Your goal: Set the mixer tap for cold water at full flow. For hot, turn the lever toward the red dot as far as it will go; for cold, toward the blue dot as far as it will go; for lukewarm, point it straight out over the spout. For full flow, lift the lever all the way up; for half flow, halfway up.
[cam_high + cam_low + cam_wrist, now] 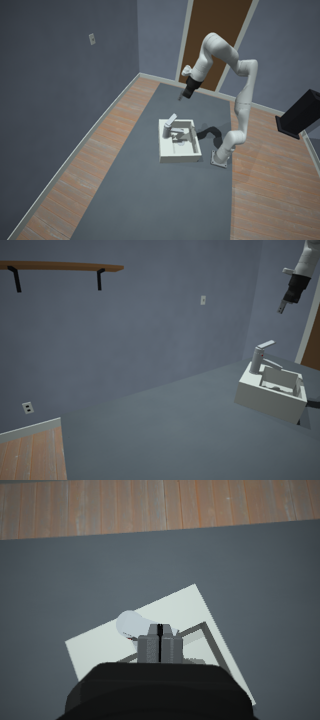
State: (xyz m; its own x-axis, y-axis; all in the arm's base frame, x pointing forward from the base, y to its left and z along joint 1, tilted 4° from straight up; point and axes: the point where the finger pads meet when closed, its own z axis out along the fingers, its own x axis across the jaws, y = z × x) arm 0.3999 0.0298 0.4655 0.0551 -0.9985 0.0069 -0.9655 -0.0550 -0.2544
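The flat lever is 20 mm ahead of my hand, 20 mm to the left of it and 180 mm below it. Also, from my hand: white basin (80 mm behind, 430 mm below); grey mixer tap (10 mm ahead, 40 mm to the left, 230 mm below).
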